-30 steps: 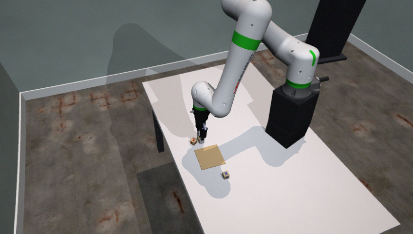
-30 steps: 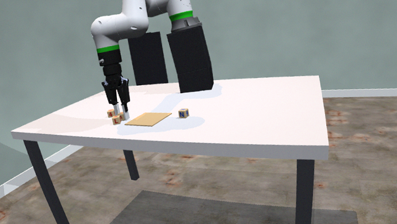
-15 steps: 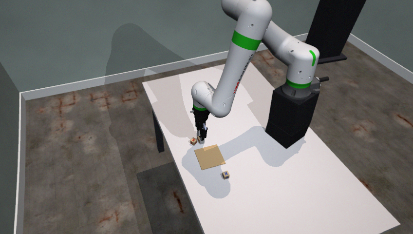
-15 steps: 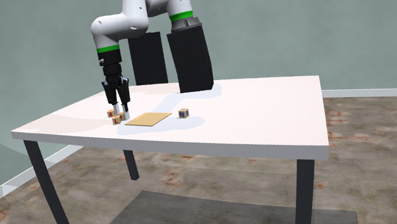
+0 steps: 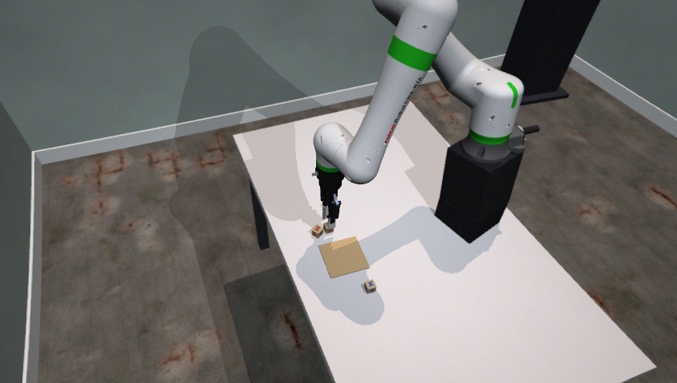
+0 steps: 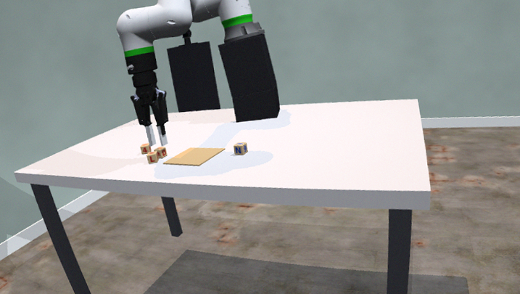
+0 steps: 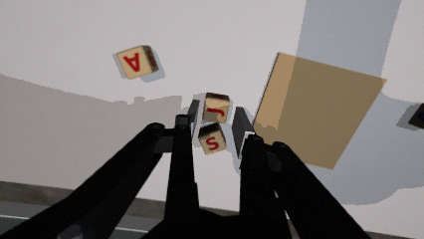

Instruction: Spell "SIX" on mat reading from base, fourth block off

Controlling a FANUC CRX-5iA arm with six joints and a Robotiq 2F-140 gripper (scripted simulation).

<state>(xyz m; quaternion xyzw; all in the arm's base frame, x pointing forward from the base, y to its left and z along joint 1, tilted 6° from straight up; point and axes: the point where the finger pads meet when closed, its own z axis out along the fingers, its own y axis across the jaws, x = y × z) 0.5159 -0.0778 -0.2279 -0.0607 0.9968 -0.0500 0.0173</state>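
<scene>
The block lies 30 mm behind my hand, 100 mm to the right of it and 60 mm below it. The rest, counted from my hand: tan mat 20 mm behind, 130 mm to the left, 70 mm below.
</scene>
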